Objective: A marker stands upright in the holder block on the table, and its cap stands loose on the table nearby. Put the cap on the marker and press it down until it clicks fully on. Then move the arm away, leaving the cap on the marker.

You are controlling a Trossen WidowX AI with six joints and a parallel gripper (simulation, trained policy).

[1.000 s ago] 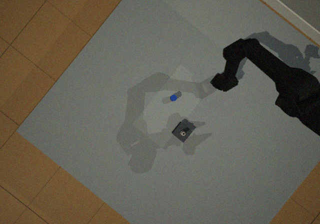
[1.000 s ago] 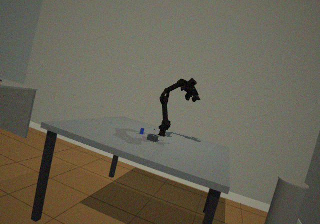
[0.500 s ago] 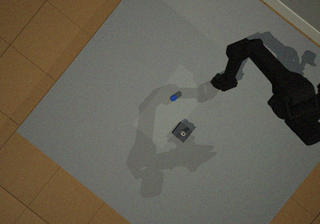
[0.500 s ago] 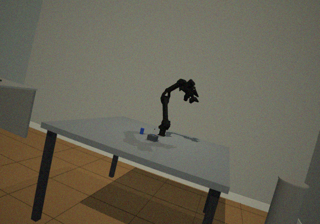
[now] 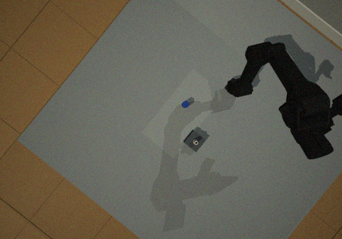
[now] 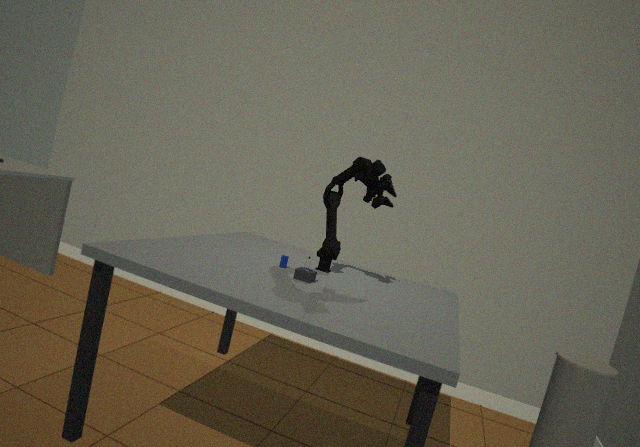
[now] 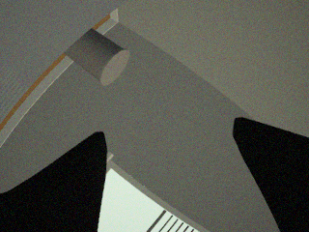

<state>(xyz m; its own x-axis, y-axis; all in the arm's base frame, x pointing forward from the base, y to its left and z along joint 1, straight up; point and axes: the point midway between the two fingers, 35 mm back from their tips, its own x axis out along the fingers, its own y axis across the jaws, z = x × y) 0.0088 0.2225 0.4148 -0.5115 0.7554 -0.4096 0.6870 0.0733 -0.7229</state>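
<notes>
Now: gripper tip 22 cm short of the blue cap, 38 cm to the left of it and 37 cm above it. Round my gripper tip: dark holder block 33 cm ahead, 24 cm to the right, 38 cm below.
</notes>
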